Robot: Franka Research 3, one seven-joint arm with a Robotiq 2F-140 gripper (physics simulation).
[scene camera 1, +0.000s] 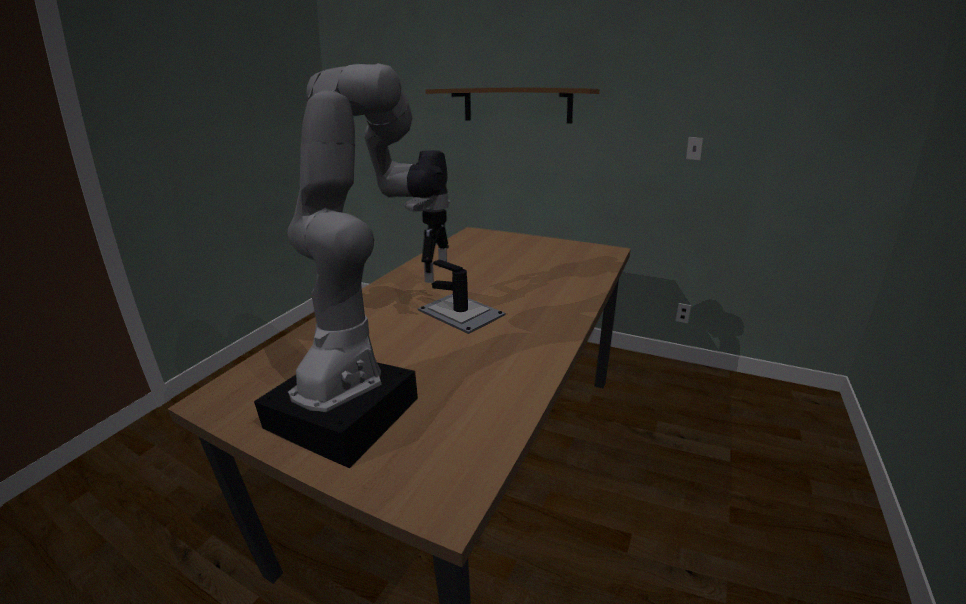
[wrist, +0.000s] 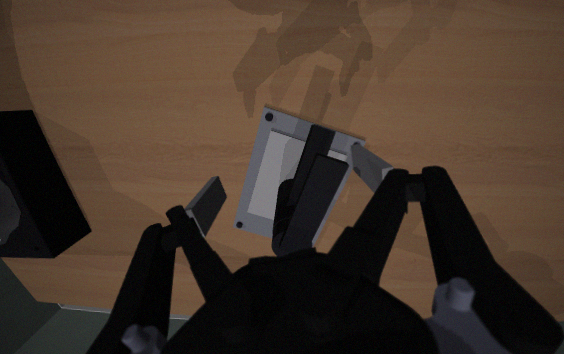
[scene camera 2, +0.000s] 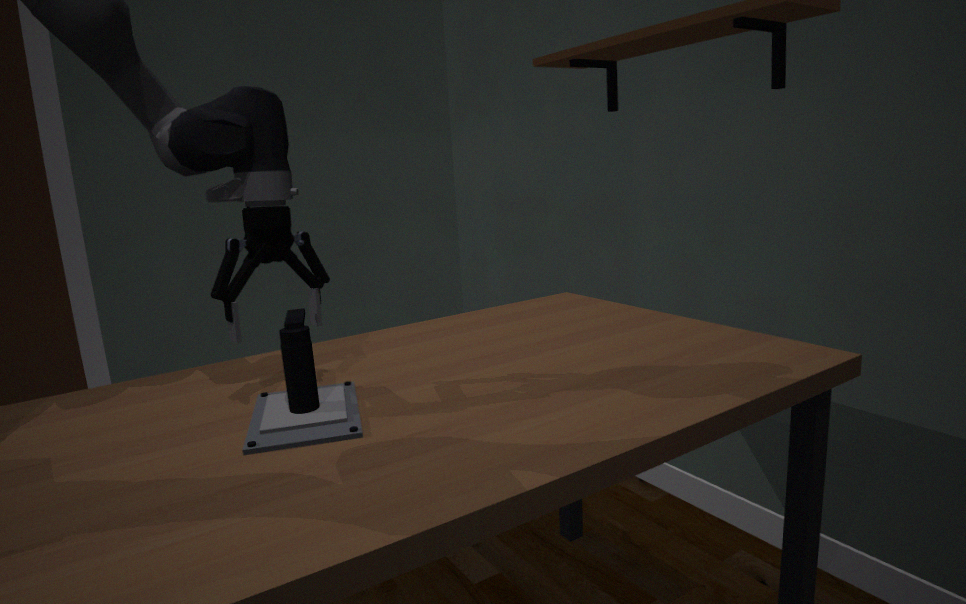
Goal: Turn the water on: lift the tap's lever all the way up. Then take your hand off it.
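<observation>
The black tap [scene camera 1: 460, 292] [scene camera 2: 299, 370] stands upright on a grey base plate [scene camera 1: 445, 320] [scene camera 2: 302, 435] [wrist: 254, 170]. Its lever [scene camera 1: 450, 267] [scene camera 2: 294, 318] [wrist: 322, 195] slants slightly upward from the top of the body to its free end, above the spout [scene camera 1: 442, 285] [wrist: 320, 137]. My gripper [scene camera 1: 435, 264] [scene camera 2: 277, 324] [wrist: 285, 172] is wide open, pointing down, with nothing between its pads. In the wrist view the fingers stand to either side of the lever, the right one closer. Whether that finger touches it cannot be told. The tap body is mostly hidden under the lever there.
The wooden table [scene camera 1: 427, 398] [scene camera 2: 441, 427] carries the tap and the arm's black base block [scene camera 1: 349, 427] [wrist: 55, 200]. A wall shelf [scene camera 1: 512, 90] [scene camera 2: 683, 35] hangs behind, above table height. Shadows of the arm fall on the table top.
</observation>
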